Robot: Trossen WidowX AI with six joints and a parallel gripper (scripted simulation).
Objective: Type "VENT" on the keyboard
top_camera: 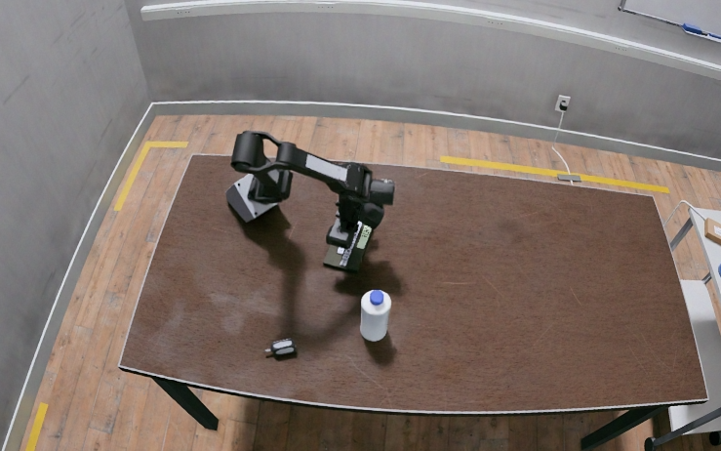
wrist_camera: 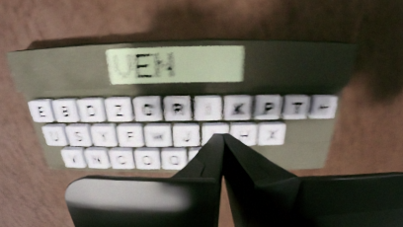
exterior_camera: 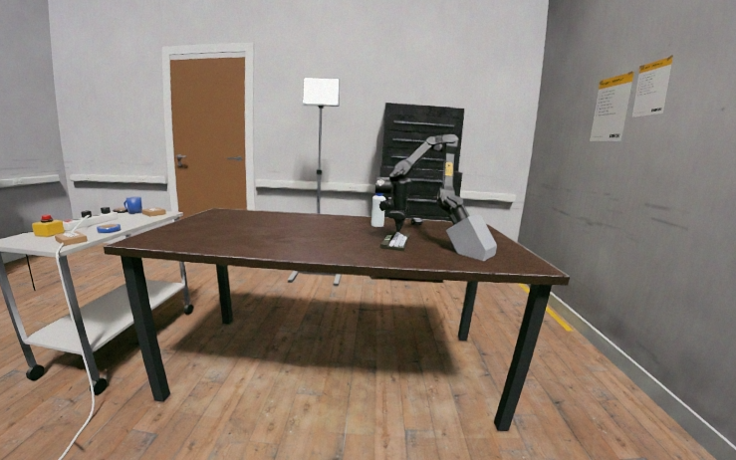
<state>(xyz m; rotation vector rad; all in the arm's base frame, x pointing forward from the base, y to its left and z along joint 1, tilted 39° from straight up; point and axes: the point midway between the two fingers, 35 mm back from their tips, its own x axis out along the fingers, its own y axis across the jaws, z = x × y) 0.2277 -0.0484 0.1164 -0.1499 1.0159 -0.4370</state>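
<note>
The left-arrow key is 1 cm behind my hand, 7 cm to the right of it and 6 cm below it. The rest, counted from my hand: dark object 17 cm behind, 32 cm to the right, 6 cm below; then white bottle 6 cm ahead, 25 cm to the right, 1 cm above.
</note>
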